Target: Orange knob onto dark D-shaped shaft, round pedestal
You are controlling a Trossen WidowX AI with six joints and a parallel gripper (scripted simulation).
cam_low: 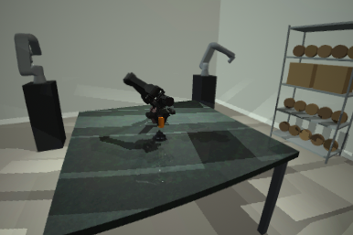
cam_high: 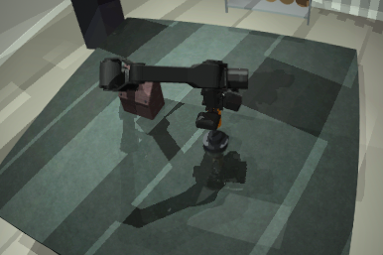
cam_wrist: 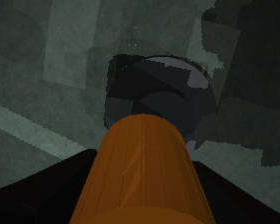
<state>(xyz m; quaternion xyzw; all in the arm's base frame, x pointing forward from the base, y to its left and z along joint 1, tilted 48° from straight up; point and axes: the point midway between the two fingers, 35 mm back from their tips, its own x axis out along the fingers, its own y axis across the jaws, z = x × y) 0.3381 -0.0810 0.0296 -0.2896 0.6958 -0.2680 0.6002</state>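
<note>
Right now my gripper tip is 6 cm above the round pedestal and 1 cm to the left of it. Round my gripper tip: orange knob: 2 cm above.
</note>
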